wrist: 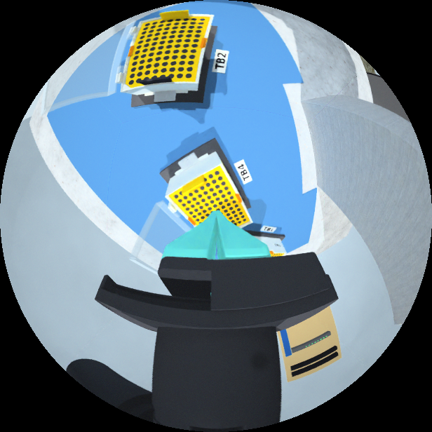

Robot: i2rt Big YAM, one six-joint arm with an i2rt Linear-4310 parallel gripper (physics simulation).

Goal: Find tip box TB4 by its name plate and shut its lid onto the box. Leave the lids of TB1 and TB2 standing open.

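Tip box TB4 (210,192) stands at the middle of the view on a dark base, with its name plate (243,171) to the right. Its clear lid (162,232) stands open on the left side of the box. My gripper (216,216) is shut and empty; its teal fingertips overlap the near end of TB4 in the view and hide part of the box and lid. I cannot tell whether they touch. Tip box TB2 (167,50) is at the top, its clear lid (90,70) open to the left. Tip box TB1 (276,246) is mostly hidden behind the fingers; its lid does not show.
The boxes stand on a blue mat (150,130) with a pale speckled border. A large grey curved surface (360,165) is at the right. A tan panel (312,345) with black bars and a blue strip lies at the lower right, beside the gripper body.
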